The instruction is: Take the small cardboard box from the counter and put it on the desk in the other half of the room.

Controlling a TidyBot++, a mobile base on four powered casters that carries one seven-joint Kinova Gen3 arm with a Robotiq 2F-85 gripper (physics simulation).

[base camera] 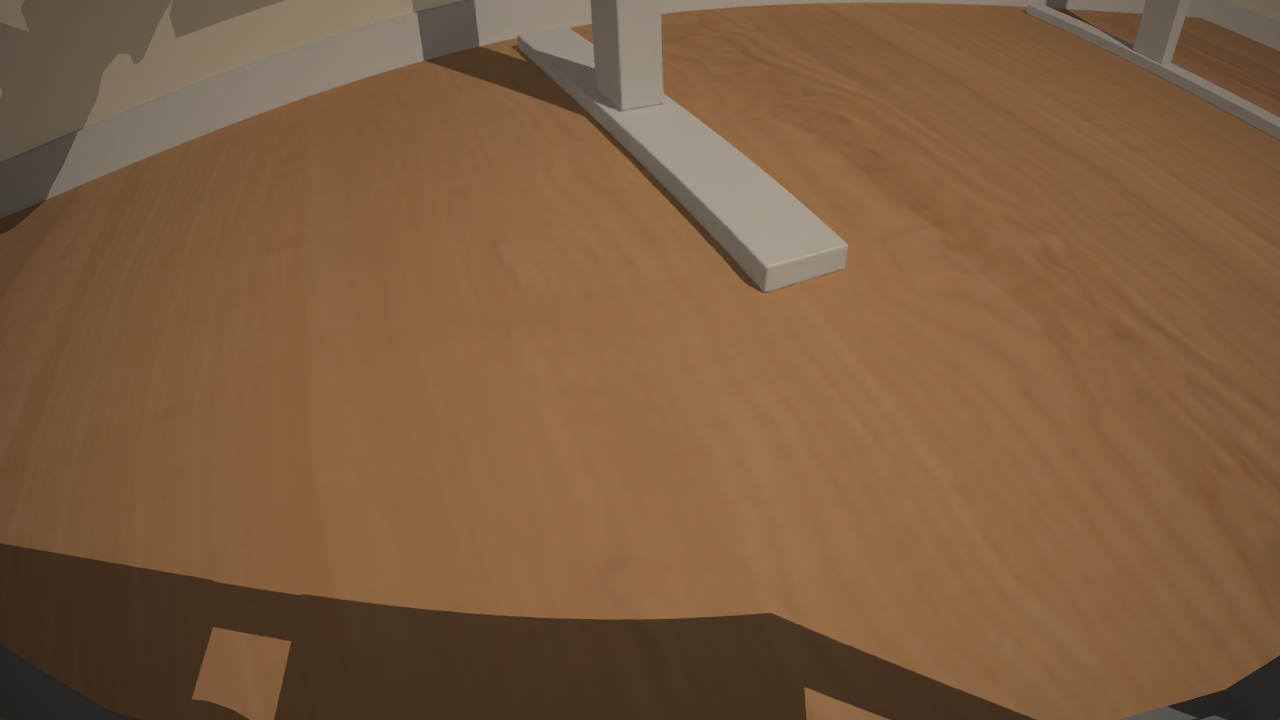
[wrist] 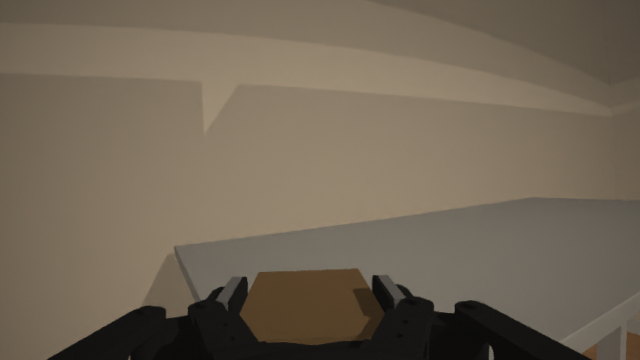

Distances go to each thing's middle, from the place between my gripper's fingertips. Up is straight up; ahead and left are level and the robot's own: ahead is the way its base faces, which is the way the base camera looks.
Scene:
The brown cardboard box (wrist: 313, 307) is 20 mm below my hand.

